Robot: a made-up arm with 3 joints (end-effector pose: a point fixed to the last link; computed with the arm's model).
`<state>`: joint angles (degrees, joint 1 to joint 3).
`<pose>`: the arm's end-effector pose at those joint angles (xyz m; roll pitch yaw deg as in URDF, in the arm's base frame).
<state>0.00 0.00 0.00</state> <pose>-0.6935 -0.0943 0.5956 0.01 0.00 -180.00</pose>
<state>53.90 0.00 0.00</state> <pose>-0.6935 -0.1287 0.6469 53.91 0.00 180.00</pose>
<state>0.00 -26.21 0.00</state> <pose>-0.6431 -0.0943 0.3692 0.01 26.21 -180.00</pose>
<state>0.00 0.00 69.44</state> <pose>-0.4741 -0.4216 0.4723 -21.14 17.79 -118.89</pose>
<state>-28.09 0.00 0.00</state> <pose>-0.6935 -0.0623 0.5869 -28.08 0.00 -180.00</pose>
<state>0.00 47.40 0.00</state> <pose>-0.5246 -0.0943 0.9704 0.00 -47.40 -180.00</pose>
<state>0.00 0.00 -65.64</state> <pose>-0.5040 0.2447 0.5356 24.51 9.03 121.17</pose>
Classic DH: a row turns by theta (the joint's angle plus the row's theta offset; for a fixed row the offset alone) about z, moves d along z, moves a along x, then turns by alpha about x. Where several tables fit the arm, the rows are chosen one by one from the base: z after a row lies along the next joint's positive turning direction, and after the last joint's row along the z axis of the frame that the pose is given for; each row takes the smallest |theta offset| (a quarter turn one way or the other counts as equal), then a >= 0, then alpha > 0; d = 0 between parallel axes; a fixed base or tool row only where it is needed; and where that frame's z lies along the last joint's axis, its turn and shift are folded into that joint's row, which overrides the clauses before.
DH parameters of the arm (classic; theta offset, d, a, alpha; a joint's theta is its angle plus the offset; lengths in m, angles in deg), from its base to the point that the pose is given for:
base (fixed): -90 0.6551 0.061 90
joint 1: -90 0.1821 0.0645 90
joint 2: -65.75 -0.0304 -0.1062 93.9
joint 3: 81.4 -0.9835 -0.0708 -24.54
tool (fixed): 99.44 0.856 0 0

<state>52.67 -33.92 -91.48</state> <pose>-0.2640 -0.0590 0.2226 -14.74 72.47 79.70</pose>
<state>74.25 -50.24 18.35</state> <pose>-0.4883 -0.5347 0.6734 72.58 -3.87 -125.65</pose>
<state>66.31 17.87 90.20</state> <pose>-0.4010 -0.3732 0.9305 -19.20 -41.20 -112.89</pose>
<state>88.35 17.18 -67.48</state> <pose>-0.4978 -0.0807 0.3436 128.20 59.05 179.02</pose>
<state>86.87 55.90 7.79</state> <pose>-0.4670 0.2896 0.7565 84.95 -9.64 125.09</pose>
